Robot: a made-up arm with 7 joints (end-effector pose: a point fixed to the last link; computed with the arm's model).
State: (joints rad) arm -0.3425 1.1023 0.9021 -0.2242 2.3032 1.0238 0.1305
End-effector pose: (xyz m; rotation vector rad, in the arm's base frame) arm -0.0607 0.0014 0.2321 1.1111 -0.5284 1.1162
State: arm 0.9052 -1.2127 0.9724 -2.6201 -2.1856 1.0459 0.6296
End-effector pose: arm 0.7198 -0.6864 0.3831 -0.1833 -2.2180 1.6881
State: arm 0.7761 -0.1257 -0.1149 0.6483 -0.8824 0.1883 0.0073
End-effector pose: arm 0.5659 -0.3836 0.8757 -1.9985 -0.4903 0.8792
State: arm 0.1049 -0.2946 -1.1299 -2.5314 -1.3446 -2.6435 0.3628
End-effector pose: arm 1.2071 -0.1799 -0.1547 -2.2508 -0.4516 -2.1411
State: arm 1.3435 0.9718 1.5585 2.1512 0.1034 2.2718 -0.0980
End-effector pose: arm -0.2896 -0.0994 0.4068 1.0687 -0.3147 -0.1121
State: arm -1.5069 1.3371 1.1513 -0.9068 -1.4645 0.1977 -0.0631
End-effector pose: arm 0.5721 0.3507 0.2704 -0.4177 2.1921 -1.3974
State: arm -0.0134 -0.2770 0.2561 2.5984 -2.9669 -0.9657 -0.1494
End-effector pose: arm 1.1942 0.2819 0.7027 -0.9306 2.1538 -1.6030
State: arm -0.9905 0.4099 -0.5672 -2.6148 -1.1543 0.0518 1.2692
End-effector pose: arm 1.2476 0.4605 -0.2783 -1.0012 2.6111 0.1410
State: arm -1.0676 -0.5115 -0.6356 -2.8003 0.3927 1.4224 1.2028
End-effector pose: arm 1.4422 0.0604 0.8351 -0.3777 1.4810 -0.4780
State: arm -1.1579 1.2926 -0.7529 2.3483 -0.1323 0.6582 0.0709
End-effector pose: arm 0.2470 0.7380 -0.6178 1.1163 -1.3441 -0.5517
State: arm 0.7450 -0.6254 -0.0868 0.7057 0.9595 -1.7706 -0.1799
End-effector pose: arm 0.7926 -0.2114 0.9877 0.3540 1.1158 -0.7901
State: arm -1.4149 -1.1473 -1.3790 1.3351 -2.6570 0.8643 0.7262
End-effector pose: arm 1.0131 -0.1718 0.4358 -2.1821 0.9764 -1.4348
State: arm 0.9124 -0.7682 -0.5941 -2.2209 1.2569 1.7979 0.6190
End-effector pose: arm 0.8738 -0.8986 0.0373 2.2647 1.6561 0.1681
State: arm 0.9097 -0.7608 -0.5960 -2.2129 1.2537 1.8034 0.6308
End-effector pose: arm 0.8805 -0.8971 0.0430 2.2509 1.6608 0.1549
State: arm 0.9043 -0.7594 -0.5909 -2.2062 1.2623 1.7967 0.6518
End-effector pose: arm 0.8746 -0.9003 0.0529 2.2415 1.6187 0.1392
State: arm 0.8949 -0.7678 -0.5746 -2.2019 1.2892 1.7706 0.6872
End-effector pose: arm 0.8486 -0.9101 0.0691 2.2356 1.5037 0.1187
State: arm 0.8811 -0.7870 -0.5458 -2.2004 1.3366 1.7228 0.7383
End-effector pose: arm 0.8001 -0.9244 0.0925 2.2239 1.3100 0.0910
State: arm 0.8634 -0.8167 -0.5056 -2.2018 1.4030 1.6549 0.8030
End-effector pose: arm 0.7308 -0.9378 0.1220 2.1919 1.0487 0.0534
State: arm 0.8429 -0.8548 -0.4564 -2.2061 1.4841 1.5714 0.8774
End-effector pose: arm 0.6468 -0.9441 0.1550 2.1260 0.7424 0.0069
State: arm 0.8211 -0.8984 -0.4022 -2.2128 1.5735 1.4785 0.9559
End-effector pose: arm 0.5570 -0.9392 0.1875 2.0225 0.4202 -0.0441
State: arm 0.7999 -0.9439 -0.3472 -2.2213 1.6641 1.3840 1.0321
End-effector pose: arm 0.4712 -0.9230 0.2149 1.8896 0.1106 -0.0926
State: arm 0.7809 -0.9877 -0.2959 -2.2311 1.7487 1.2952 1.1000
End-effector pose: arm 0.3973 -0.8997 0.2346 1.7444 -0.1632 -0.1320
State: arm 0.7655 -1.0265 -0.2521 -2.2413 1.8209 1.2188 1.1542
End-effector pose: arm 0.3398 -0.8752 0.2461 1.6079 -0.3849 -0.1590
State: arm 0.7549 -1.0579 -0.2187 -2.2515 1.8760 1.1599 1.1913
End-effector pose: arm 0.2994 -0.8549 0.2505 1.4992 -0.5458 -0.1735
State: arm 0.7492 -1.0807 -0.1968 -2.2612 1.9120 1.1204 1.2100
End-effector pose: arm 0.2743 -0.8415 0.2501 1.4290 -0.6457 -0.1775
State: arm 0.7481 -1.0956 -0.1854 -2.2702 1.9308 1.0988 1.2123
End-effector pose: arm 0.2608 -0.8350 0.2466 1.3979 -0.6935 -0.1744
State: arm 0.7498 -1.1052 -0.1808 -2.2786 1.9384 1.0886 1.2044
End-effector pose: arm 0.2544 -0.8331 0.2415 1.3925 -0.7089 -0.1672
